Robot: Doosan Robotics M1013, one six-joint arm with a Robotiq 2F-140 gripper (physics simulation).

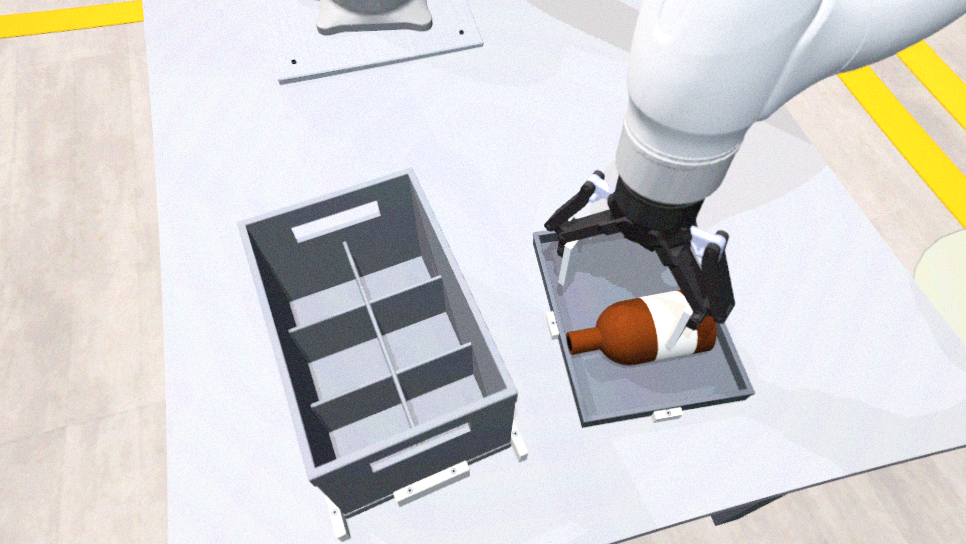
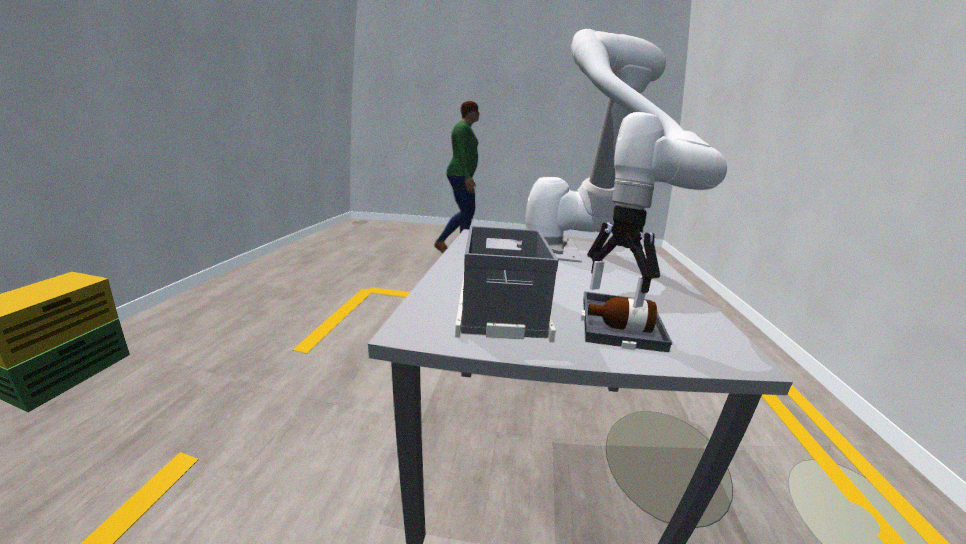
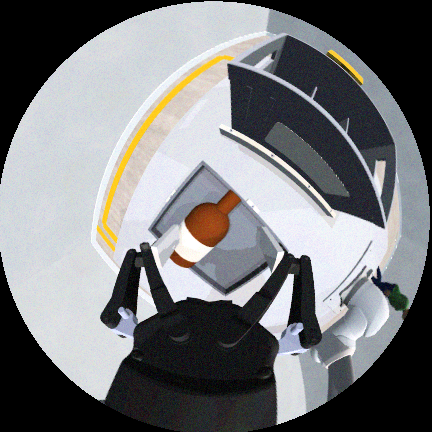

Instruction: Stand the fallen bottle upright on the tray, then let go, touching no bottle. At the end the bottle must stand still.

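Places are measured from the arm's base along level axes (x left, y back, z up), in millimetres.
Pixels of known places: gripper, between the fingertips: [image 1: 619,305] [image 2: 615,297] [image 3: 218,234]; arm's base, origin of its link: [image 3: 352,287].
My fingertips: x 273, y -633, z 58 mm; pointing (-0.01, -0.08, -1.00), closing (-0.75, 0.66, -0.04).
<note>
Ahead of a thing's pixels: the offset from my fingertips to its top centre. "*": to the spot under its first point.
The brown bottle with a white label {dx +19, dy -21, dz +8 mm} [image 1: 628,331] [image 2: 615,312] [image 3: 207,225] lies on its side in the grey tray {dx +30, dy +19, dz -45 mm} [image 1: 621,391] [image 2: 605,341] [image 3: 240,260]. Its neck points toward the tray's crate-side wall and its base is near the opposite wall. Whether the neck touches the wall is unclear. My gripper [image 1: 617,313] [image 2: 617,297] [image 3: 218,234] is wide open and empty, pointing down above the tray. One finger is over or beside the label near the base and hides part of it. The other is on the far side, apart from the bottle. Contact cannot be told.
A tall dark grey crate with dividers {dx -265, dy -25, dz +104 mm} [image 1: 490,432] [image 2: 506,297] [image 3: 250,105] stands beside the tray on the table. Small white blocks sit against the crate and the tray {* dx +40, dy -111, dz -56 mm} [image 1: 667,414]. The robot's base [image 1: 375,13] is at the back. A person [image 2: 464,152] is beyond the table.
</note>
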